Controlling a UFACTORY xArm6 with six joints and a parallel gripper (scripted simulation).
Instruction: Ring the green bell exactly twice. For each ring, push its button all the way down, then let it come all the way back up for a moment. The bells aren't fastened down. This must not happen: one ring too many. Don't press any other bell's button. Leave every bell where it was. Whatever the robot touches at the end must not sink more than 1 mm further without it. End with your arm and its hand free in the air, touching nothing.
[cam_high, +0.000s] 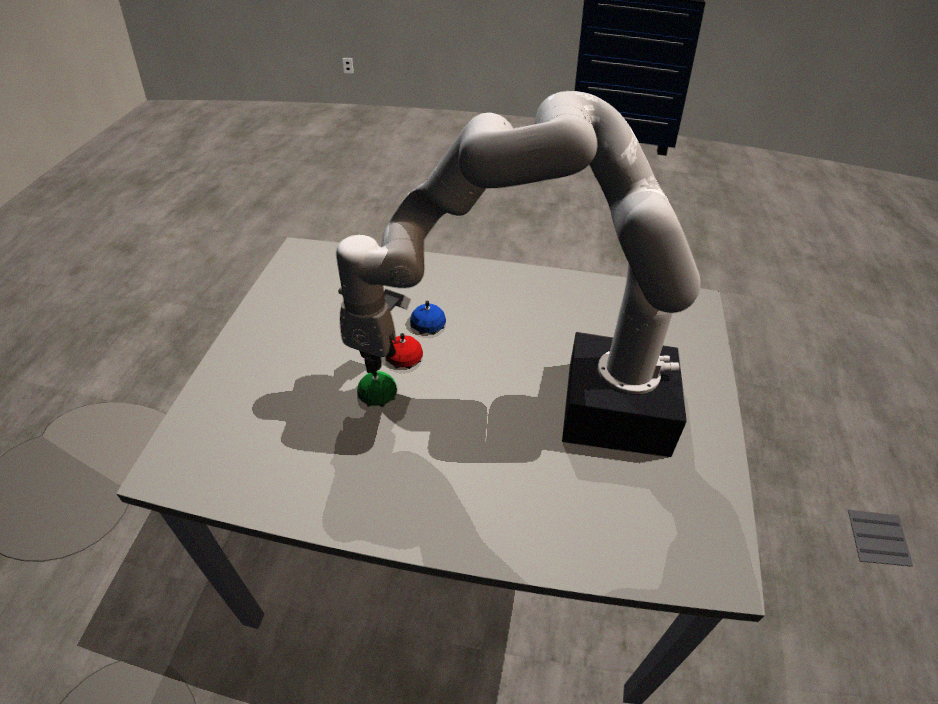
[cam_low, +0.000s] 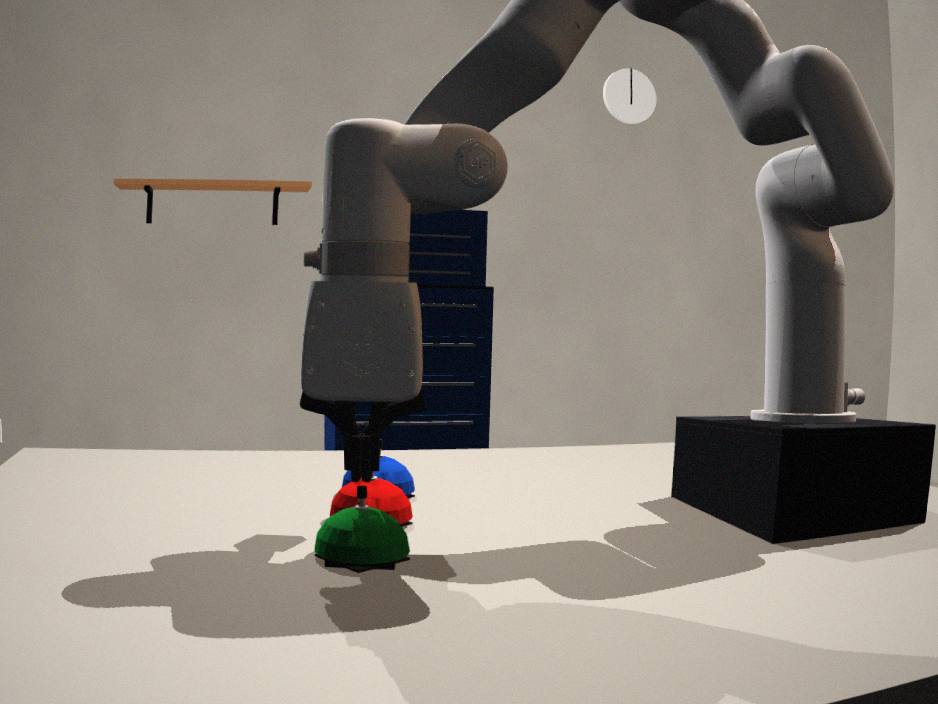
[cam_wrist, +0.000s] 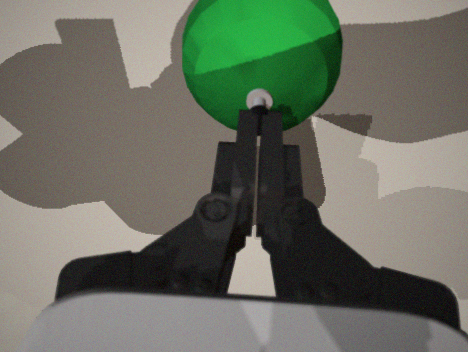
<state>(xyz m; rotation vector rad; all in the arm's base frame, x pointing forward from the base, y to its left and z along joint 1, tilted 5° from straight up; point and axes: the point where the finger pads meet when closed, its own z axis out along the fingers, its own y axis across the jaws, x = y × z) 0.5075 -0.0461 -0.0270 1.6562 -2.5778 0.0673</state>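
Now: hand 50 mm above the green bell. The rest, counted from my hand: blue bell: 220 mm to the right, 100 mm behind, 50 mm below; red bell: 110 mm to the right, 50 mm below, 50 mm behind.
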